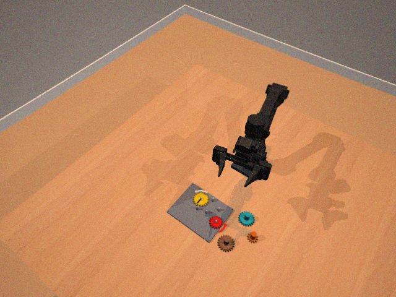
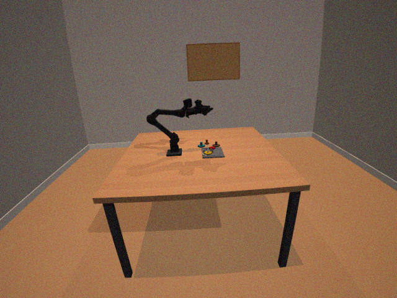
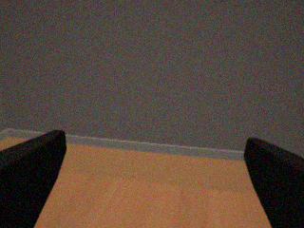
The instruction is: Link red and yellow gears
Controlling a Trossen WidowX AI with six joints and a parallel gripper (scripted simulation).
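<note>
Right now the brown gear is 4 cm ahead of my gripper tip, 3 cm to the left of it and 34 cm below it. The rest, counted from my gripper tip: red arrow: 1 cm behind, 34 cm below; then teal gear: 9 cm behind, 6 cm to the left, 34 cm below; then red gear: 1 cm behind, 4 cm to the right, 34 cm below.
</note>
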